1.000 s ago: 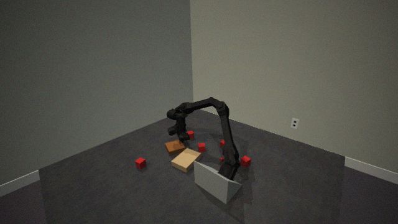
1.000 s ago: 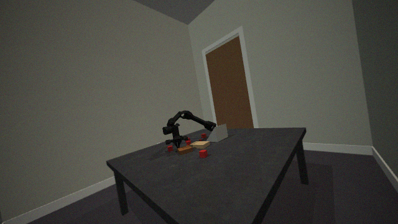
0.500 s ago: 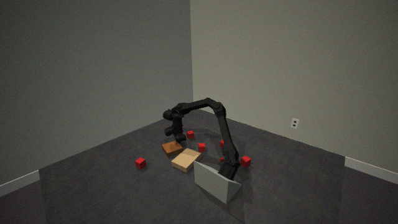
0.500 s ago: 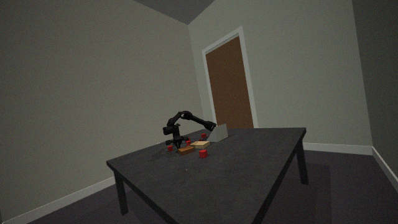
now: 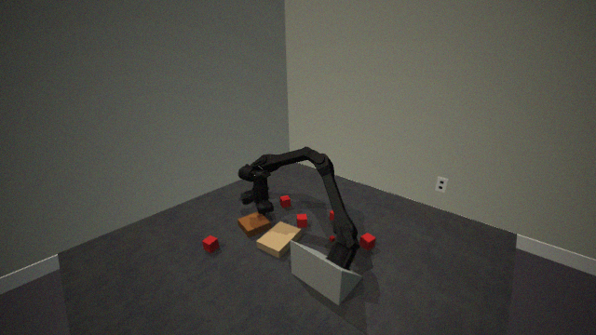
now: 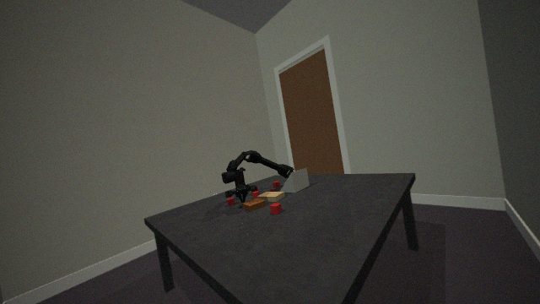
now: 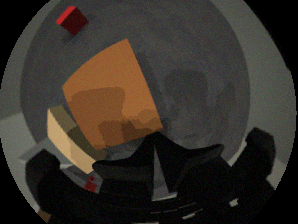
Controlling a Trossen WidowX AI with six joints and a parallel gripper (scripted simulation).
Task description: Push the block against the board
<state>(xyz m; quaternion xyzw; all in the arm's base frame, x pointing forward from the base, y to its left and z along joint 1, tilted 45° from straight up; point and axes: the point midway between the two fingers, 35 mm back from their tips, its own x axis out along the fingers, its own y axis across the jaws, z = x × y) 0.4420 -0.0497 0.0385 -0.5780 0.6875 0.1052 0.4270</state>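
Now: gripper tip 2 cm past the square block and 7 cm to the right of it. Round my gripper tip: board: 17 cm behind, 6 cm to the left.
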